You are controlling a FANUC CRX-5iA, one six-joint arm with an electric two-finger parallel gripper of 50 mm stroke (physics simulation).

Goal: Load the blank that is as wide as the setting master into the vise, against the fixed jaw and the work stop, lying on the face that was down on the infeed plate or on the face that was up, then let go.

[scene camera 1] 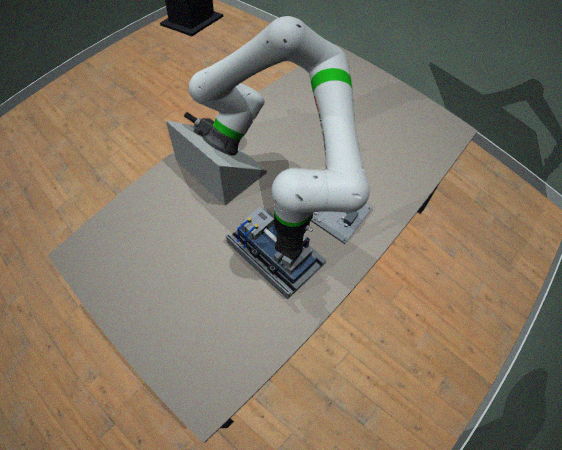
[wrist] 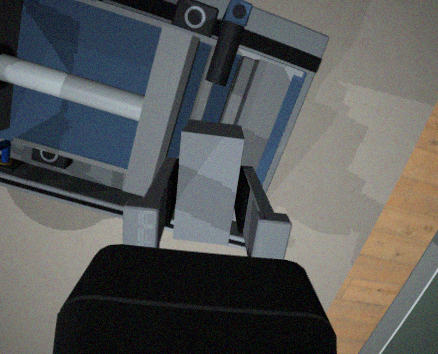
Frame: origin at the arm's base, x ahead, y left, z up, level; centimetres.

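Seen in the pictures: gripper, between the fingertips: (scene camera 1: pixel 291 254) (wrist: pixel 207 181); arm's base, origin of its link: (scene camera 1: pixel 219 145).
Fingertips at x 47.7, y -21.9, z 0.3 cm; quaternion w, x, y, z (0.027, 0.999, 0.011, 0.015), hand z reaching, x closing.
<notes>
Pixels of each thing's middle, then the offset from my fingertips to it. "spot": a spot on its surface instead.
- plain grey rectangular blank, middle of its body: (wrist: pixel 208 180) (scene camera 1: pixel 291 256) dx +0.1, dy -0.3, dz -0.8 cm
- work stop, middle of its body: (wrist: pixel 224 54) dx +0.1, dy +6.6, dz -3.1 cm
- vise, middle of its body: (wrist: pixel 105 96) (scene camera 1: pixel 276 245) dx -7.7, dy +2.7, dz -7.2 cm
- infeed plate, middle of its body: (scene camera 1: pixel 330 206) dx -1.7, dy +29.8, dz -11.7 cm
- small dark block, middle of its body: (scene camera 1: pixel 351 217) dx +7.1, dy +29.5, dz -10.1 cm
- rail with round-marked black blocks, a spot on its surface: (wrist: pixel 195 17) spot: dx -2.0, dy +8.9, dz -8.4 cm
My gripper (scene camera 1: pixel 286 258) (wrist: pixel 207 181) is shut on a plain grey rectangular blank (wrist: pixel 210 185), one finger on each side. In the wrist view the blank hangs over the vise opening, its far end pointing to the work stop (wrist: pixel 225 55), a black cylinder on a blue holder. The blank looks turned slightly from the line of the jaws. The movable jaw (wrist: pixel 156 110) is left of it, apart from it; the fixed jaw (wrist: pixel 265 95) is to the right, partly hidden by the blank. The vise (scene camera 1: pixel 260 252) lies under the gripper in the scene view. The blank's underside is hidden.
The infeed plate (scene camera 1: pixel 332 227) lies behind the vise, with a small dark block (scene camera 1: pixel 351 217) on it. A rail with round-marked black blocks (wrist: pixel 195 17) runs along the vise side. Blue and yellow fittings (scene camera 1: pixel 245 227) stand at its left end. The arm's grey wedge base (scene camera 1: pixel 200 165) is further back.
</notes>
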